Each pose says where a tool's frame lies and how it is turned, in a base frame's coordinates. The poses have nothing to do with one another.
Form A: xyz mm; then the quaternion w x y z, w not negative.
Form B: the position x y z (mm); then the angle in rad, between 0 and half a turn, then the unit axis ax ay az. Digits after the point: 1 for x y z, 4 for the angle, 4 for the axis.
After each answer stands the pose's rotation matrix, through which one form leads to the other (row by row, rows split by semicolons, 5 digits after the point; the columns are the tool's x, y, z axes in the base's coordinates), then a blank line. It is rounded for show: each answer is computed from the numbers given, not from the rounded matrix.
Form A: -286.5 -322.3 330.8 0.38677 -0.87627 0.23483 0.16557
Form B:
-286.5 -322.3 330.8 2.3473 -0.9502 0.2546 0.1795
0.83488 -0.53962 -0.10852; -0.28347 -0.59053 0.75559; -0.47182 -0.60007 -0.64599

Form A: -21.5 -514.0 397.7 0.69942 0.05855 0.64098 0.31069
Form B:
-21.5 -514.0 397.7 1.5924 0.0819 0.8968 0.4347
-0.01477 -0.35955 0.93301; 0.50966 0.80009 0.31639; -0.86025 0.48019 0.17143

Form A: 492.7 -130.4 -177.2 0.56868 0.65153 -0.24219 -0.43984
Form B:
492.7 -130.4 -177.2 1.9318 0.7921 -0.2944 -0.5347
0.49577 0.18467 -0.84859; -0.81584 -0.23590 -0.52797; -0.29768 0.95407 0.03371

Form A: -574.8 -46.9 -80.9 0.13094 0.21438 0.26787 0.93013
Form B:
-574.8 -46.9 -80.9 2.8790 0.2162 0.2702 0.9382
-0.87379 -0.12873 0.46895; 0.35843 -0.82220 0.44217; 0.32865 0.55445 0.76457

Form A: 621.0 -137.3 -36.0 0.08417 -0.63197 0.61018 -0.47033
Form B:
621.0 -137.3 -36.0 2.9731 -0.6342 0.6124 -0.4720
-0.18706 -0.69206 0.69719; -0.85041 -0.24119 -0.46759; 0.49175 -0.68036 -0.54341

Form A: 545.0 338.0 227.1 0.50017 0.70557 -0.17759 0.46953
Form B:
545.0 338.0 227.1 2.0940 0.8148 -0.2051 0.5422
0.49600 -0.72030 0.48492; 0.21909 -0.43658 -0.87258; 0.84023 0.53904 -0.05874

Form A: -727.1 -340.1 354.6 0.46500 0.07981 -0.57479 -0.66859
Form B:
-727.1 -340.1 354.6 2.1743 0.0901 -0.6493 -0.7552
-0.55481 0.53005 -0.64128; -0.71354 0.09323 0.69438; 0.42784 0.84283 0.32649

